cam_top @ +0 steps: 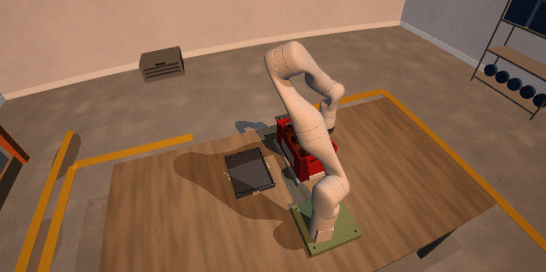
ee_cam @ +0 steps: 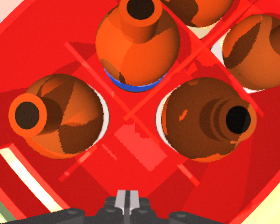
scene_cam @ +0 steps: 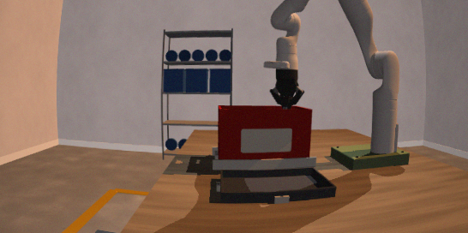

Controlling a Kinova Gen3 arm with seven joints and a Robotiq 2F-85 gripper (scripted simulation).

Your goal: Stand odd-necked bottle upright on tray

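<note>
Now: hand 80 mm short of the red crate, 70 mm above it and 60 mm to the right of it. Also, from my hand: dark tray 350 mm to the left, 140 mm below, 20 mm ahead.
</note>
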